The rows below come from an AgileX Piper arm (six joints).
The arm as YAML. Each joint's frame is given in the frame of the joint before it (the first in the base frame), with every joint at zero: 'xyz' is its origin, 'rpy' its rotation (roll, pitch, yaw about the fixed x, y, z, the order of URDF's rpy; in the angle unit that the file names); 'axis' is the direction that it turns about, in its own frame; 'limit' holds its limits. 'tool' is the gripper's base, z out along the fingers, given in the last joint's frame.
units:
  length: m
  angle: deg
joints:
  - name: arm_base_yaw
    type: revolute
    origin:
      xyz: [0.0, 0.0, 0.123]
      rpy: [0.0, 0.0, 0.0]
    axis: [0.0, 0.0, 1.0]
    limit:
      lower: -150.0
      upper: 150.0
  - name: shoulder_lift
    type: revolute
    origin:
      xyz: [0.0, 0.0, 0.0]
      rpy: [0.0, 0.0, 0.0]
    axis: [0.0, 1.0, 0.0]
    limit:
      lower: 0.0
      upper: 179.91
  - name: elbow
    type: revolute
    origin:
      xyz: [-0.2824, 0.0, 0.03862]
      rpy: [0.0, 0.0, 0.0]
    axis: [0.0, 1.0, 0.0]
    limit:
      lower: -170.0
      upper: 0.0
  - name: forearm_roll
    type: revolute
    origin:
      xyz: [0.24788, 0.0, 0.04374]
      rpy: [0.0, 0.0, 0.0]
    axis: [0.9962, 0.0, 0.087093]
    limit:
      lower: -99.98
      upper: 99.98
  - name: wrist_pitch
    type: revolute
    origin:
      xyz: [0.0, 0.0, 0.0]
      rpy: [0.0, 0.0, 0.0]
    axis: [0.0, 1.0, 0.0]
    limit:
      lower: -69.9
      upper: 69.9
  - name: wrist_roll
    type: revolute
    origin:
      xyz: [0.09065, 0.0, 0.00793]
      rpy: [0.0, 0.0, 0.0]
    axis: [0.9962, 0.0, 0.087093]
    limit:
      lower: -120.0
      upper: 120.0
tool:
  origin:
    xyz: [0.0, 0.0, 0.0]
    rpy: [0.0, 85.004, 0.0]
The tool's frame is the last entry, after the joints.
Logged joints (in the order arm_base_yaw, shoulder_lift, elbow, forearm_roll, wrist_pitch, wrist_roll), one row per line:
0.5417 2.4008 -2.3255 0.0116 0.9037 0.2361
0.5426 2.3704 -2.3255 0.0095 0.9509 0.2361
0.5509 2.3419 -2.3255 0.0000 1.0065 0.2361
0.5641 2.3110 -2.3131 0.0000 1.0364 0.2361
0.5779 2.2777 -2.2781 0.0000 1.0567 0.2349
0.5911 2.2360 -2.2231 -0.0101 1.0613 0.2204
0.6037 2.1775 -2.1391 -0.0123 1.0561 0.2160
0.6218 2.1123 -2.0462 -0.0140 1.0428 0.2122
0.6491 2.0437 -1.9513 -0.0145 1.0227 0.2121
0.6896 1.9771 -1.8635 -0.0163 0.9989 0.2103
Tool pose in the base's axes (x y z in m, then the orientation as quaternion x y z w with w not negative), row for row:
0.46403 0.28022 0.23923 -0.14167 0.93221 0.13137 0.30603
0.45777 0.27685 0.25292 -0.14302 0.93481 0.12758 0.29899
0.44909 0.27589 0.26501 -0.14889 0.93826 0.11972 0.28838
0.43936 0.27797 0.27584 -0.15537 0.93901 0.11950 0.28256
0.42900 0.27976 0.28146 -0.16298 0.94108 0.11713 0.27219
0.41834 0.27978 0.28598 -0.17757 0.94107 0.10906 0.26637
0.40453 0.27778 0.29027 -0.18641 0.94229 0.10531 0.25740
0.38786 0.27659 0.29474 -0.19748 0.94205 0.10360 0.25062
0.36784 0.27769 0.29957 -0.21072 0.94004 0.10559 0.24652
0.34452 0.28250 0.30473 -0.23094 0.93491 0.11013 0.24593
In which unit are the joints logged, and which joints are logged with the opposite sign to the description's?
The joints are logged in radians. Opposite sign: none.
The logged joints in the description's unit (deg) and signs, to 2 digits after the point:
31.04 137.56 -133.24 0.66 51.78 13.53
31.09 135.81 -133.24 0.54 54.48 13.53
31.56 134.18 -133.24 0.00 57.67 13.53
32.32 132.41 -132.53 0.00 59.38 13.53
33.11 130.50 -130.53 0.00 60.54 13.46
33.87 128.11 -127.37 -0.58 60.81 12.63
34.59 124.76 -122.56 -0.70 60.51 12.38
35.63 121.03 -117.24 -0.80 59.75 12.16
37.19 117.10 -111.80 -0.83 58.60 12.15
39.51 113.28 -106.77 -0.93 57.23 12.05

